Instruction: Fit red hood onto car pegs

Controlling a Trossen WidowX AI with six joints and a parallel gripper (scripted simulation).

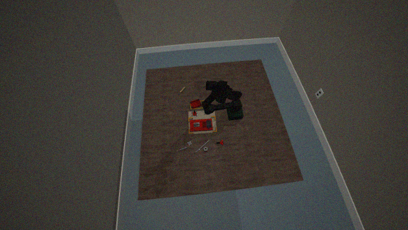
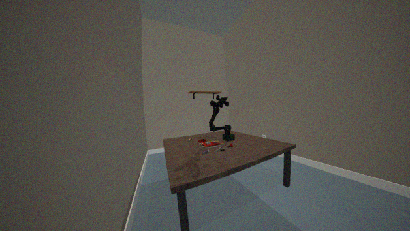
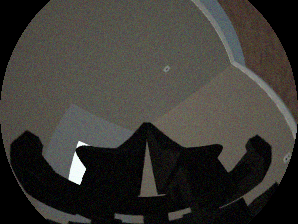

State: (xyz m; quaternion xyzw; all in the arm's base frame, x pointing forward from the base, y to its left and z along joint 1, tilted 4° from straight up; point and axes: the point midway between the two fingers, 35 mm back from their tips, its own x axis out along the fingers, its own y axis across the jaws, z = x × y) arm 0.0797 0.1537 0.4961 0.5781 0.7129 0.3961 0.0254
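Right now the red hood is 260 mm ahead of my gripper tip, 310 mm to the right of it and 560 mm below it. The rest, counted from my gripper tip: metal rod (190 mm ahead, 110 mm to the left, 560 mm below); then short wooden dowel (400 mm ahead, 470 mm to the right, 560 mm below).
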